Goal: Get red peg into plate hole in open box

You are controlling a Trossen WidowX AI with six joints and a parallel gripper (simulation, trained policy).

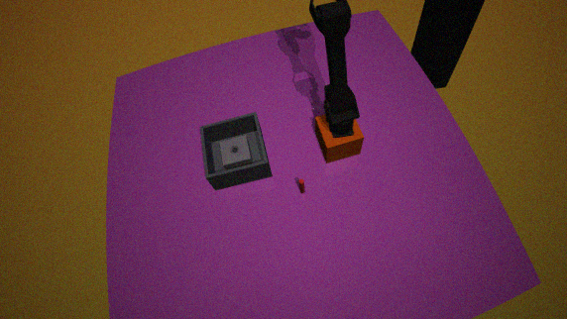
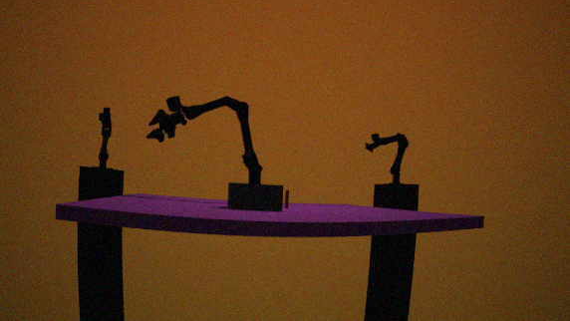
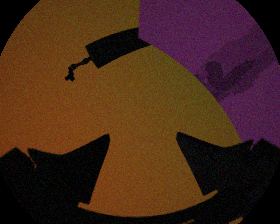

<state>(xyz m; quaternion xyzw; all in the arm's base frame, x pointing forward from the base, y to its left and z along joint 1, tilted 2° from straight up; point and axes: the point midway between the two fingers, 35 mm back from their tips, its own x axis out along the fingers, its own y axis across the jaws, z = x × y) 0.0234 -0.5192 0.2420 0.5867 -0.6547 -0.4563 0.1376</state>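
Right now my gripper tip is 12 cm short of the small red peg, 70 cm to the right of it and 29 cm above it. The rest, counted from my gripper tip: dark grey box 32 cm ahead, 55 cm to the left, 30 cm below; then grey plate 32 cm ahead, 55 cm to the left, 28 cm below.
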